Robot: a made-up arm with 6 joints. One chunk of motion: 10 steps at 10 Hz.
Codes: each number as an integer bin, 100 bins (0 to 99) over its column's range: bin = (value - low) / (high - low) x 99, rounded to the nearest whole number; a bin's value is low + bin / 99 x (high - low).
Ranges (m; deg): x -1.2..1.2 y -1.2..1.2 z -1.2..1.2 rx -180..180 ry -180..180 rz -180..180
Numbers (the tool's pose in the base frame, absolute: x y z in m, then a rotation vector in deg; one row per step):
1: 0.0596 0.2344 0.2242 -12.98 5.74 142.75
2: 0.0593 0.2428 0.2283 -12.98 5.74 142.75
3: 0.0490 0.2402 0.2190 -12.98 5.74 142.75
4: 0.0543 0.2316 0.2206 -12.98 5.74 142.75
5: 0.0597 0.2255 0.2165 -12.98 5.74 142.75
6: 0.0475 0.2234 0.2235 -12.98 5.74 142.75
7: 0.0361 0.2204 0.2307 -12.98 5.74 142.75
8: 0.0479 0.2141 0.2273 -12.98 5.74 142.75
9: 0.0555 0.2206 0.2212 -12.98 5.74 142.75
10: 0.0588 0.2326 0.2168 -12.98 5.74 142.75
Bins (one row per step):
1: 52 59 59 46 51 89
2: 52 60 59 46 51 89
3: 52 59 59 46 51 89
4: 52 59 59 46 51 89
5: 52 59 58 46 51 89
6: 51 59 59 46 51 89
7: 51 59 59 46 51 89
8: 51 58 59 46 51 89
9: 52 59 59 46 51 89
10: 52 59 58 46 51 89

